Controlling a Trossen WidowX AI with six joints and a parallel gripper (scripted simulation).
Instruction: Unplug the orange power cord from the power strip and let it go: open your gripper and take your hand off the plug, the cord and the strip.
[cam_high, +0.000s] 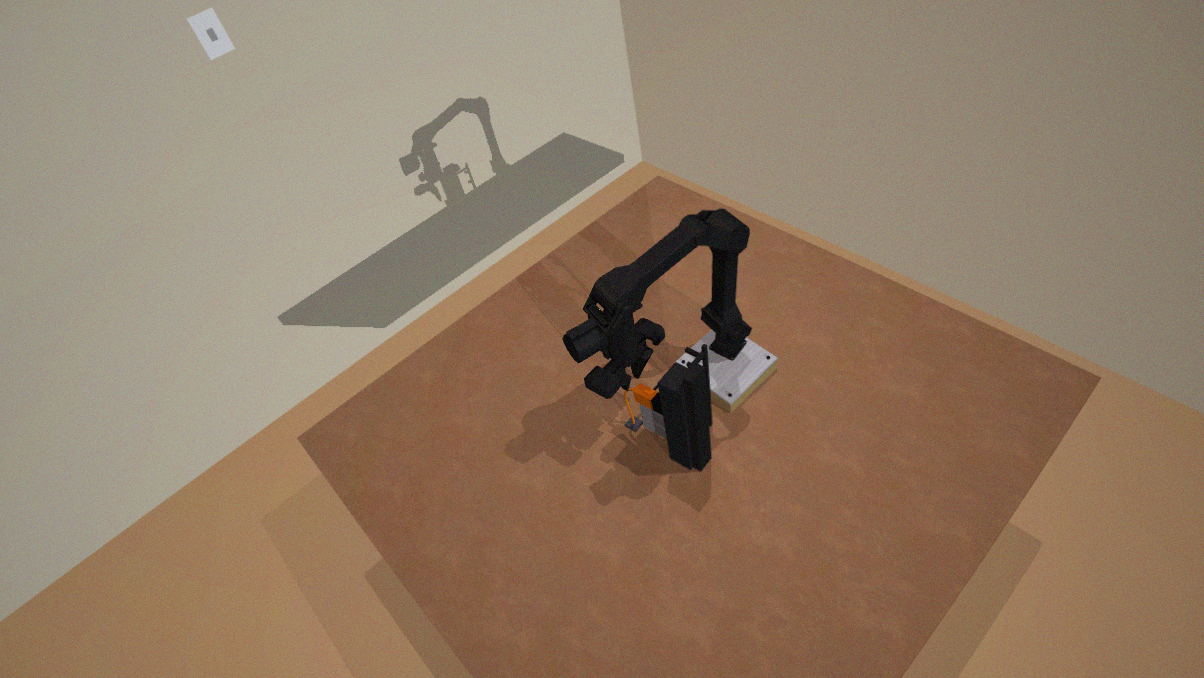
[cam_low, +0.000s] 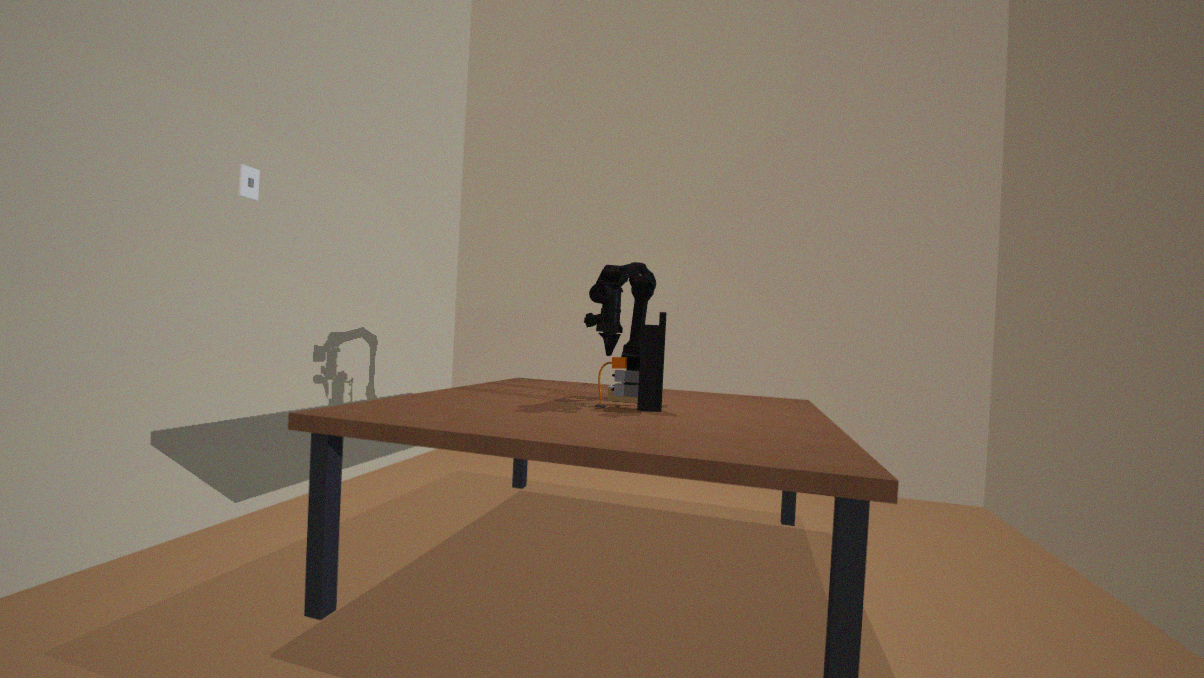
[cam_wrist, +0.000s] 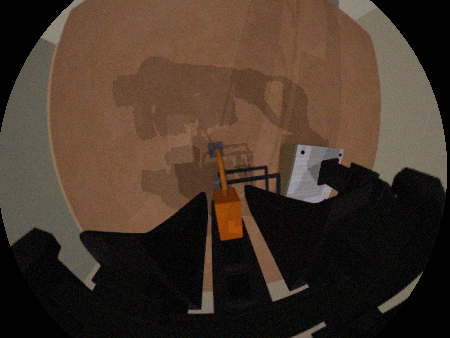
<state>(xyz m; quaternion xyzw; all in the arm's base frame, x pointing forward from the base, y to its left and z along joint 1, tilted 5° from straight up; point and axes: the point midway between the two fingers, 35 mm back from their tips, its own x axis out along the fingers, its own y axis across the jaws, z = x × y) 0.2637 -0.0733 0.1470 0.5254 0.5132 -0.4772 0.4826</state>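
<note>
Right now my gripper tip is 5 cm to the right of the orange plug and 1 cm above it.
</note>
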